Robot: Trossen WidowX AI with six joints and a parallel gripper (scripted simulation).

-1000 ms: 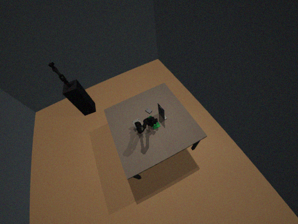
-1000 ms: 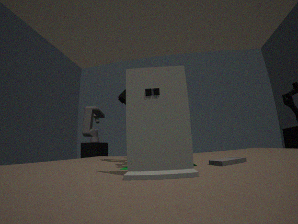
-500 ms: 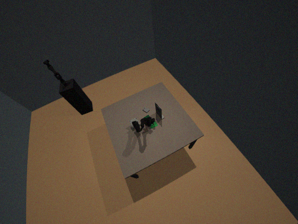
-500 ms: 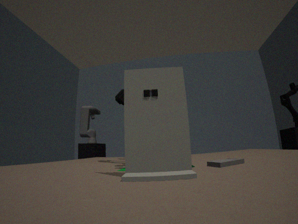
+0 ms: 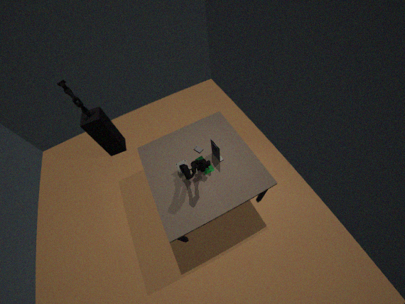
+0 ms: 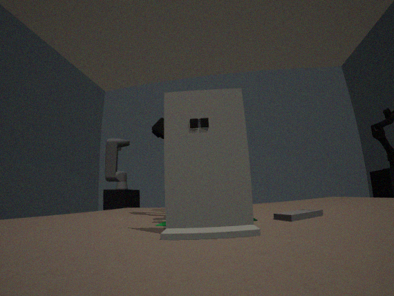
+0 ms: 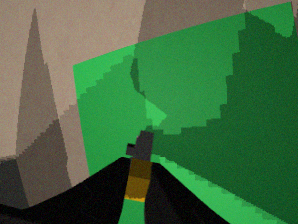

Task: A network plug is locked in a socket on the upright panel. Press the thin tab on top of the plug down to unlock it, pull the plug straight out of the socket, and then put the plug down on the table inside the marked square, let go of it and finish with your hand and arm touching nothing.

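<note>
The network plug lies right at my gripper tip. From my gripper tip the other things lie so: green marked square: 10 mm behind, 20 mm below; upright panel: 150 mm ahead, 100 mm to the left, 120 mm above; small flat grey slab: 20 mm behind, 310 mm to the left, 10 mm below.
</note>
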